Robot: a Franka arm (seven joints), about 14 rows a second.
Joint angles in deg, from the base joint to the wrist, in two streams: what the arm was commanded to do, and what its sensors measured. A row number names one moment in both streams.
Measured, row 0:
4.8, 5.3, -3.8, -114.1, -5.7, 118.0, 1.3
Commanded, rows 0 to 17:
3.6, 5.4, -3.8, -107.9, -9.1, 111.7, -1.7
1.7, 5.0, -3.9, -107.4, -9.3, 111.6, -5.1
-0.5, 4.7, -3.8, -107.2, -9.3, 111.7, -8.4
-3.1, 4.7, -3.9, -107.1, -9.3, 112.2, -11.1
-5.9, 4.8, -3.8, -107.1, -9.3, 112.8, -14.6
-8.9, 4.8, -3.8, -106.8, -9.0, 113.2, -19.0
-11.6, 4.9, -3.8, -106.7, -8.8, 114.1, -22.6
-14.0, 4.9, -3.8, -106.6, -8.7, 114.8, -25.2
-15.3, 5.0, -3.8, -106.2, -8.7, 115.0, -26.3
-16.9, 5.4, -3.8, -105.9, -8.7, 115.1, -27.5
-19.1, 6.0, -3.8, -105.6, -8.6, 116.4, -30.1
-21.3, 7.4, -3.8, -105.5, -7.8, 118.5, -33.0
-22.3, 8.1, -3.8, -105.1, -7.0, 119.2, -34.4
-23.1, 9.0, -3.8, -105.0, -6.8, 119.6, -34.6
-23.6, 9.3, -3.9, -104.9, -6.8, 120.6, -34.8
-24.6, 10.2, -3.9, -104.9, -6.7, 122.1, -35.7
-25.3, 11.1, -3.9, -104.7, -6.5, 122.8, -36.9
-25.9, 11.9, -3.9, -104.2, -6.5, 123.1, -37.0
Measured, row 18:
-23.9, 9.7, -4.9, -106.3, -7.9, 122.1, -35.0
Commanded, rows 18 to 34:
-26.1, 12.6, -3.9, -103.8, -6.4, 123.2, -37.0
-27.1, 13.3, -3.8, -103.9, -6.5, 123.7, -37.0
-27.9, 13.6, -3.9, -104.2, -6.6, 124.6, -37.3
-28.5, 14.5, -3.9, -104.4, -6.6, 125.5, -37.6
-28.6, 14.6, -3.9, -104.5, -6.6, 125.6, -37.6
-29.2, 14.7, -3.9, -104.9, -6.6, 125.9, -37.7
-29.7, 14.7, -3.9, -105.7, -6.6, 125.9, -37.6
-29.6, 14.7, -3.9, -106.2, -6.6, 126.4, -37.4
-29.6, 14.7, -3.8, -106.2, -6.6, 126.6, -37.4
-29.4, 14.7, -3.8, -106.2, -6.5, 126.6, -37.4
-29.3, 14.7, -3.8, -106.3, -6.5, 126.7, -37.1
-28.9, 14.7, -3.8, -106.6, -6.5, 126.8, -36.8
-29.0, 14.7, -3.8, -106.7, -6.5, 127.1, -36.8
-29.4, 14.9, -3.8, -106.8, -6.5, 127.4, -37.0
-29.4, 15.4, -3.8, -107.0, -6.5, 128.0, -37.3
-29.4, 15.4, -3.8, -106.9, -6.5, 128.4, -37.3
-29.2, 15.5, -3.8, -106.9, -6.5, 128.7, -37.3
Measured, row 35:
-28.5, 15.4, -4.4, -106.2, -7.7, 126.7, -36.4
